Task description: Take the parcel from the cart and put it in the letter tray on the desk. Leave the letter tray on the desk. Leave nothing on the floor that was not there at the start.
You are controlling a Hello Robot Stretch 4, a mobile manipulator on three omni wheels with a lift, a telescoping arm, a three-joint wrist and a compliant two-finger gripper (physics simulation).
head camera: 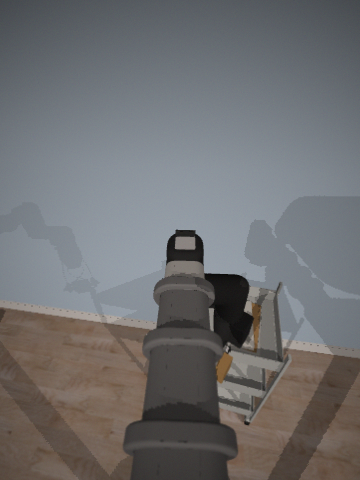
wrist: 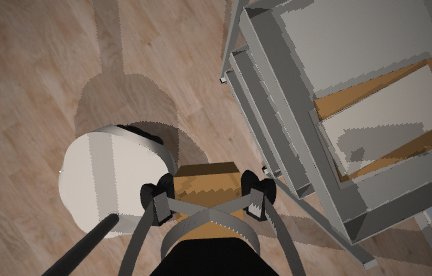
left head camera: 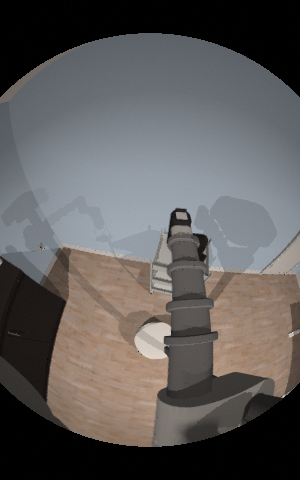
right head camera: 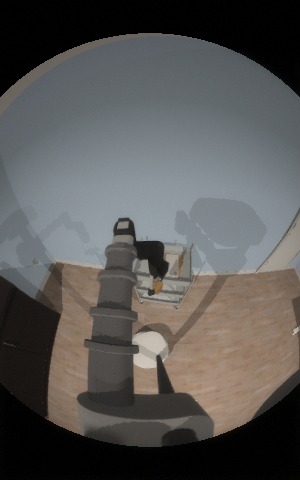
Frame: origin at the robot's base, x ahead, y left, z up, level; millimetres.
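Seen in the pictures: gripper, fingertip midpoint: (head camera: 216, 368) (wrist: 208, 187) (right head camera: 155, 287); robot's base, origin of the base link: (wrist: 128, 174) (left head camera: 154, 339) (right head camera: 147, 348).
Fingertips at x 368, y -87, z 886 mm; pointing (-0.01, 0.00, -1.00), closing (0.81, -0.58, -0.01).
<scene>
Offsets run from my fingertips to a thing's top centre. "spot": to the spot under its first point.
The parcel @(dy -3, dx -1, dz +51 mm) (head camera: 224, 368) (right head camera: 158, 286) (wrist: 207, 182) is a small orange-brown box. My gripper (wrist: 208, 187) is shut on it, with one dark fingertip at each side. In the wrist view they hang above the wooden floor, left of the cart's top tray. The grey cart (head camera: 279, 325) (right head camera: 188, 265) (wrist: 285, 105) has a rimmed top tray and lower shelves, and stands near the blue-grey wall. The arm covers part of it in the head view. The desk and the letter tray do not show in these views.
A white item with orange-brown sides @(dy -148, dx +298, dz -235 mm) (wrist: 380, 107) lies in the cart's top tray. A white round base (left head camera: 152, 342) (right head camera: 150, 345) (wrist: 85, 185) with a dark pole stands on the floor. A dark cabinet @(spot: dy +1246, dx -467, dz -386 mm) (left head camera: 32, 320) (right head camera: 27, 330) stands at the left.
</scene>
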